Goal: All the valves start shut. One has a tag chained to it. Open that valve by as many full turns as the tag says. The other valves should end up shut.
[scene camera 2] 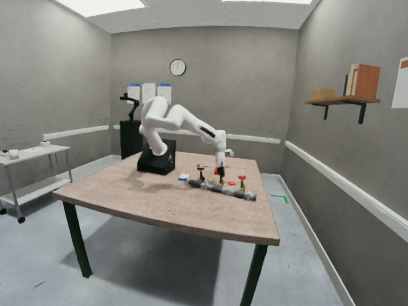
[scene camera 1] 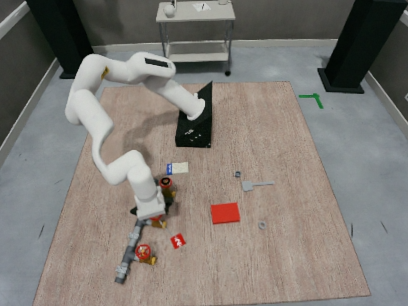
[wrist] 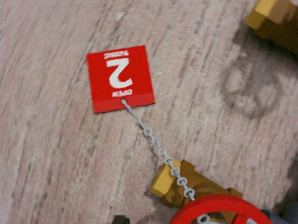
Labels:
A red tag (wrist: 120,74) is 24 cm from the lens.

